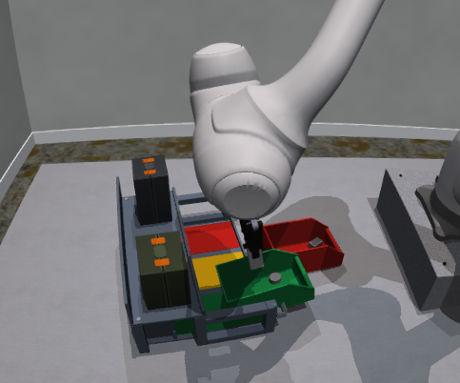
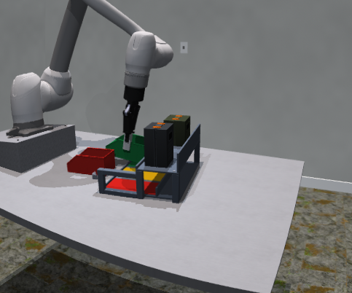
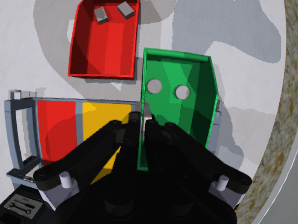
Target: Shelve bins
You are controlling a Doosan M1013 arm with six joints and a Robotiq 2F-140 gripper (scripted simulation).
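My gripper is now 4 cm to the right of the green bin, 4 cm above it and 2 cm past it. Also, from my hand: red bin 12 cm behind, 10 cm to the right, 7 cm below.
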